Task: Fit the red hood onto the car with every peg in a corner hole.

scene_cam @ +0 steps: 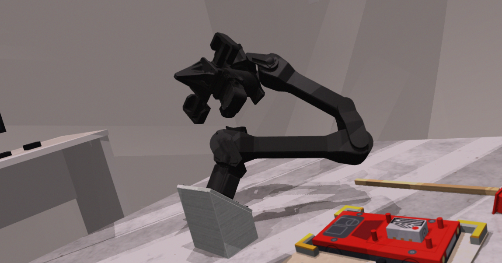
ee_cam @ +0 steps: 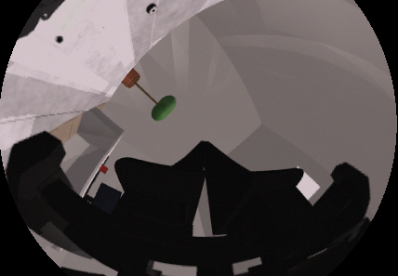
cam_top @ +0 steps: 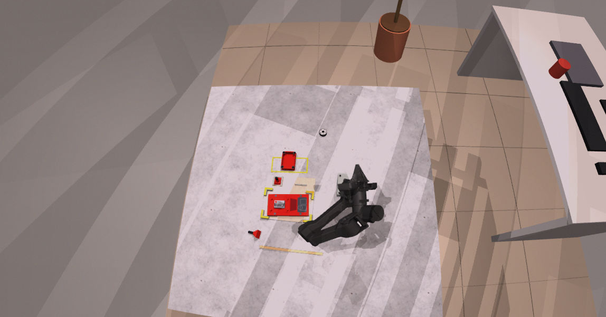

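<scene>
Right now my gripper tip is 330 mm short of the red hood, 330 mm above it and 100 mm to the left of it. Round my gripper tip: grey engine block (320 mm below, 320 mm ahead, 150 mm to the left); wooden strip (350 mm to the left, 330 mm below, 230 mm ahead).
</scene>
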